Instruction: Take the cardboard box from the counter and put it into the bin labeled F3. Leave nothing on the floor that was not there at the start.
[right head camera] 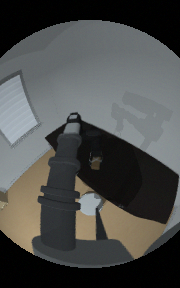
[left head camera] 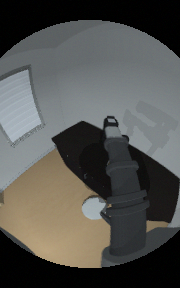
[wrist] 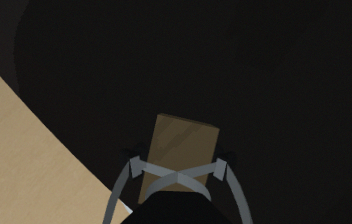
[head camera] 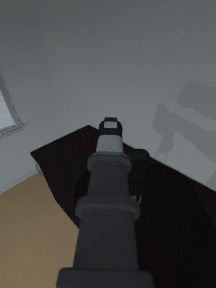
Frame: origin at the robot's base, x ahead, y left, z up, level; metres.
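Where they show: gripper, fingertip midpoint: (right head camera: 95, 163) (wrist: 177, 155); robot's base, origin of the base link: (right head camera: 90, 203) (left head camera: 93, 207).
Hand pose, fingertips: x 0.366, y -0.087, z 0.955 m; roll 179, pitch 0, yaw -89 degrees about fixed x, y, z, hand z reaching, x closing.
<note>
Things, the pixels of their top centre, and the offset from my fingertips. "pt": a spot on its surface instead. Level surfaces: height alone.
- cardboard box, middle of its top: (wrist: 177, 167) (right head camera: 95, 160) dy +0.000, dx +0.000, dz +0.051 m
- black counter, its level: dz -0.073 m
- window, surface spot: (left head camera: 21, 105) pt dy +1.373, dx +0.781, dz +0.399 m
- tan floor, its level: dz -0.983 m
The cardboard box (wrist: 182, 142) (right head camera: 95, 163) is a small tan block over the black counter (wrist: 75, 65) (right head camera: 155, 195) (head camera: 172, 220) (left head camera: 162, 192). My gripper (wrist: 177, 155) (right head camera: 95, 157) is shut on the box, with one fingertip at each long side in the wrist view. The box's near end is hidden behind the finger linkage and the dark gripper body. In the left head view the arm hides the gripper and the box. How high the box is above the counter is hard to tell. The bin labeled F3 does not show in these views.
My telescoping arm (head camera: 107, 225) (left head camera: 127, 210) (right head camera: 60, 200) reaches out over the counter. Grey walls stand behind it, with a window (left head camera: 21, 105) (right head camera: 19, 107) at left. A pale round disc (left head camera: 93, 207) (right head camera: 90, 204) shows beside the counter's near edge, over the tan floor (head camera: 35, 240).
</note>
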